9 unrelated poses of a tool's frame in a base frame.
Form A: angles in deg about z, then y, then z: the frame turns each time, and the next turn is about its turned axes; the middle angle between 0 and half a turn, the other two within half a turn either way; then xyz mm.
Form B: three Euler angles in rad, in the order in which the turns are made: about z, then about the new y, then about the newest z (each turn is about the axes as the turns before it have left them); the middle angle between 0 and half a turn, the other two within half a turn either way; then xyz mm. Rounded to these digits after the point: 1 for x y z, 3 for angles.
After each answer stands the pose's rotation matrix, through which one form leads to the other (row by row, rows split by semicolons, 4 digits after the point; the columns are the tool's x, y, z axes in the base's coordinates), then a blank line. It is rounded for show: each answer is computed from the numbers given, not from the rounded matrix.
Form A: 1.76, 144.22, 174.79, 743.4, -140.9, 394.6
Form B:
0.031, 2.517, 3.051, 743.4, -140.9, 394.6
0.8047 0.1042 0.5844; 0.1156 -0.9931 0.0180; 0.5823 0.0531 -0.8113

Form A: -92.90, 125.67, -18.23, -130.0, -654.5, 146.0
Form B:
-1.621, 2.193, -0.318, -130.0, -654.5, 146.0
-0.2844 0.9578 -0.0411; 0.5690 0.1341 -0.8113; -0.7716 -0.2541 -0.5831

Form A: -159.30, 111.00, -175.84, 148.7, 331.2, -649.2
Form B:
-2.780, 1.937, -3.069, 148.7, 331.2, -649.2
-0.3600 -0.3282 -0.8733; -0.0585 0.9422 -0.3300; 0.9311 -0.0677 -0.3584

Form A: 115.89, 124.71, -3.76, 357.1, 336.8, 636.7
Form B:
2.023, 2.177, -0.066, 357.1, 336.8, 636.7
0.3071 -0.8814 -0.3589; -0.4825 -0.4693 0.7395; -0.8203 -0.0539 -0.5694

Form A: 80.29, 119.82, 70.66, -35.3, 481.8, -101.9
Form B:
1.401, 2.091, 1.233, -35.3, 481.8, -101.9
-0.9578 -0.2473 0.1463; -0.0032 0.5183 0.8552; -0.2873 0.8186 -0.4973

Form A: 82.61, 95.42, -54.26, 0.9, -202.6, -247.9
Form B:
1.442, 1.665, -0.947, 0.9, -202.6, -247.9
0.7978 -0.5891 0.1280; -0.1591 -0.0009 0.9873; -0.5815 -0.8080 -0.0945

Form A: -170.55, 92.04, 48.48, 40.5, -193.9, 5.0
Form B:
-2.977, 1.606, 0.846, 40.5, -193.9, 5.0
0.1462 0.0825 -0.9858; -0.7347 -0.6583 -0.1641; -0.6625 0.7482 -0.0356

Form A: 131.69, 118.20, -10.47, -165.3, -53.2, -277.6
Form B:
2.298, 2.063, -0.183, -165.3, -53.2, -277.6
0.4448 -0.6772 -0.5862; -0.2261 -0.7182 0.6581; -0.8666 -0.1602 -0.4726

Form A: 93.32, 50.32, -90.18, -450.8, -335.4, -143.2
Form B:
1.629, 0.878, -1.574, -450.8, -335.4, -143.2
0.9984 -0.0338 -0.0446; 0.0559 0.6376 0.7683; 0.0024 -0.7696 0.6385

